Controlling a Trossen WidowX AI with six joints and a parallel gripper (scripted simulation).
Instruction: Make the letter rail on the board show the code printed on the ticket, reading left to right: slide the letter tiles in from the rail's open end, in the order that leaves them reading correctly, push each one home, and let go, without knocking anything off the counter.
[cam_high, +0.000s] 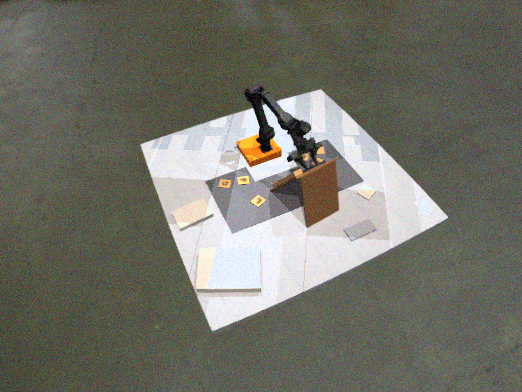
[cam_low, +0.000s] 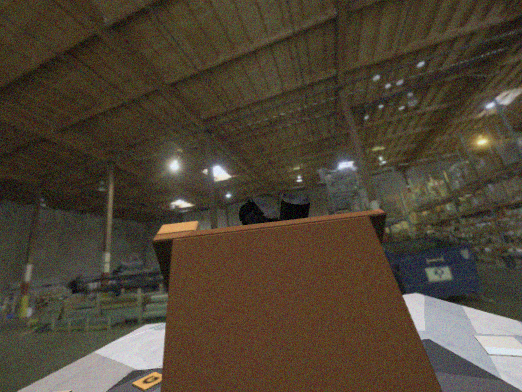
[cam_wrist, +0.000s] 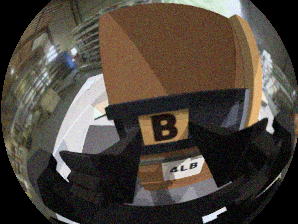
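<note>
My gripper tip is 80 mm above the white ticket, 50 mm past it and 40 mm to the left of it. Round my gripper tip: dark mat: 160 mm below, 150 mm behind, 90 mm to the right; grey plate: 340 mm ahead, 160 mm below, 80 mm to the left.
</note>
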